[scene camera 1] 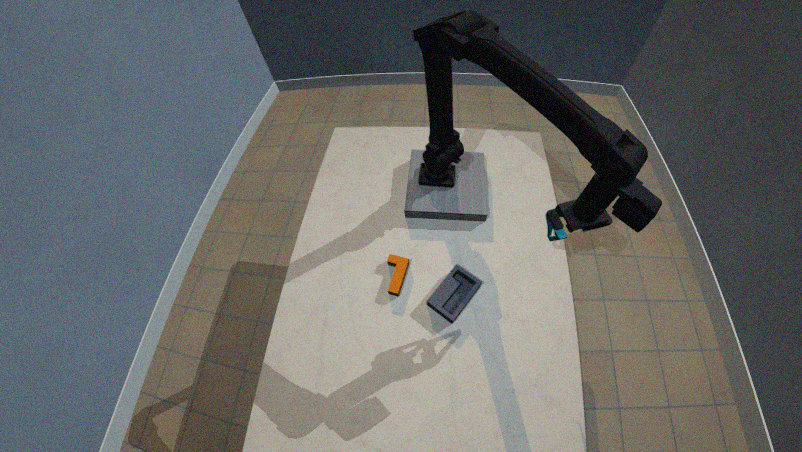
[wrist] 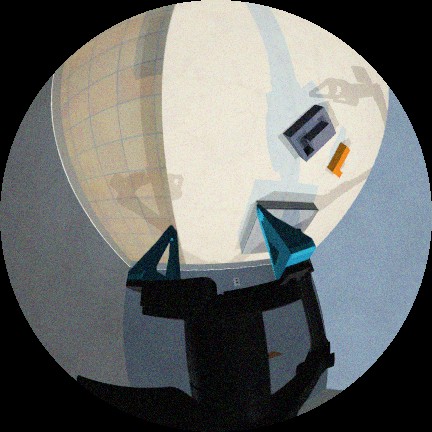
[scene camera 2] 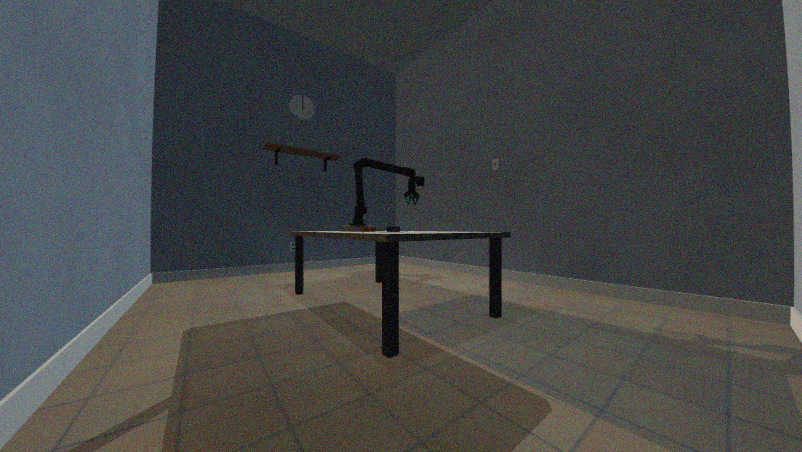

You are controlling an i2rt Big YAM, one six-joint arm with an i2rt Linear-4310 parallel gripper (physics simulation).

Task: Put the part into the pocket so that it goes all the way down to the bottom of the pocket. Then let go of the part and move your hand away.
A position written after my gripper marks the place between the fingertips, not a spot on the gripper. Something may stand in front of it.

Note:
My gripper (scene camera 1: 566, 233) is open, with nothing in its grasp.
My gripper shows as well in the wrist view (wrist: 213, 218).

